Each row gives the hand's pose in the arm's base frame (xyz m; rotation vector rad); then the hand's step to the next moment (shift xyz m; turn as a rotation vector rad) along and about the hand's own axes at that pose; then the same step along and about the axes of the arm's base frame.
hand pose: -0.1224 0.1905 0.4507 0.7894 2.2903 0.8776
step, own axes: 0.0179 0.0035 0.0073 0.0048 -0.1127 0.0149
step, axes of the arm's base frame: -0.0060 0.0173 -0.0071 -0.0293 -0.0599 -0.0922
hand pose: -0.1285 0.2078 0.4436 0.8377 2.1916 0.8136
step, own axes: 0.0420 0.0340 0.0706 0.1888 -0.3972 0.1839
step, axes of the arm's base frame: 0.0387 0.0733 -0.0320 -0.1074 -0.0441 -0.4623
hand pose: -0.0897 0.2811 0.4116 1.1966 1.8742 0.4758
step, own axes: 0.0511 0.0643 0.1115 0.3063 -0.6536 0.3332
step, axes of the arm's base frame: 0.1162 0.0619 -0.0429 -0.1510 -0.0800 -0.7764
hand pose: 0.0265 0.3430 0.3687 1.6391 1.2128 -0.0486
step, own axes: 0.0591 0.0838 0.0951 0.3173 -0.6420 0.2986
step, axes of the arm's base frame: 0.1364 -0.0252 -0.0175 -0.1548 -0.0463 -0.7589
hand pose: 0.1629 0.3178 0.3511 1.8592 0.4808 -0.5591
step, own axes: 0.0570 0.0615 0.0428 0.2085 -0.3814 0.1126
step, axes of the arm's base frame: 0.0747 -0.0573 -0.0004 -0.0661 0.0346 -0.4428
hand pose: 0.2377 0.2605 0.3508 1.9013 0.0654 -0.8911
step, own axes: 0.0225 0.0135 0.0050 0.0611 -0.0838 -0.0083
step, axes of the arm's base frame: 0.0191 -0.0181 -0.0045 0.0148 0.0291 -0.0988
